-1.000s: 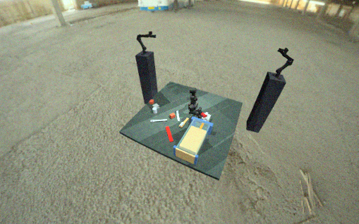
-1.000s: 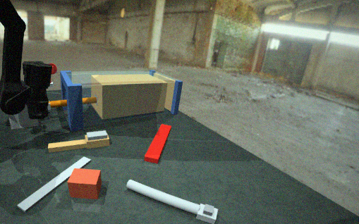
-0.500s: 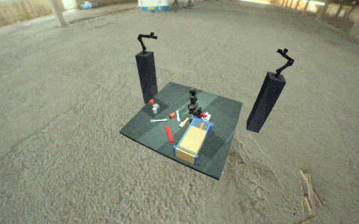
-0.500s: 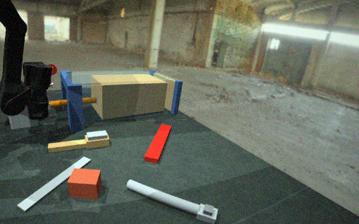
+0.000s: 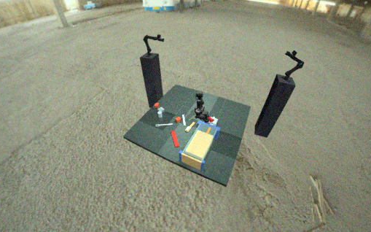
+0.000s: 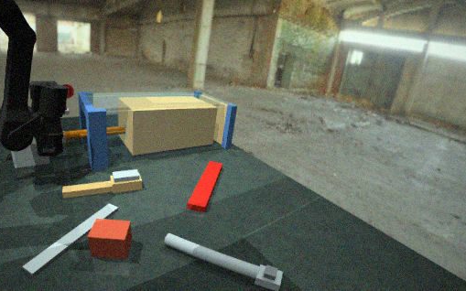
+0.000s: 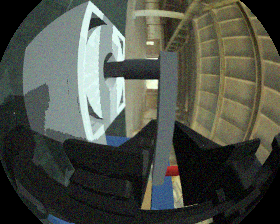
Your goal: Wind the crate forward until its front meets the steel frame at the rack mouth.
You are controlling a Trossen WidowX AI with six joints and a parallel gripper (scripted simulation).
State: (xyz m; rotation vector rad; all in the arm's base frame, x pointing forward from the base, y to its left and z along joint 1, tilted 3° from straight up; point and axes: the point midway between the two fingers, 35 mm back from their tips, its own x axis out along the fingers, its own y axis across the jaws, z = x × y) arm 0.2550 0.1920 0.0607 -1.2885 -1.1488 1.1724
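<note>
Right now my gripper tip is 1 cm to the left of the winch handle and 1 cm short of it. Round my gripper tip: wooden-handled tool: 25 cm to the right, 12 cm below, 9 cm ahead; then winch: 10 cm below, 7 cm behind, 1 cm to the right; then red knob: 5 cm ahead, 4 cm above, 2 cm to the right.
</note>
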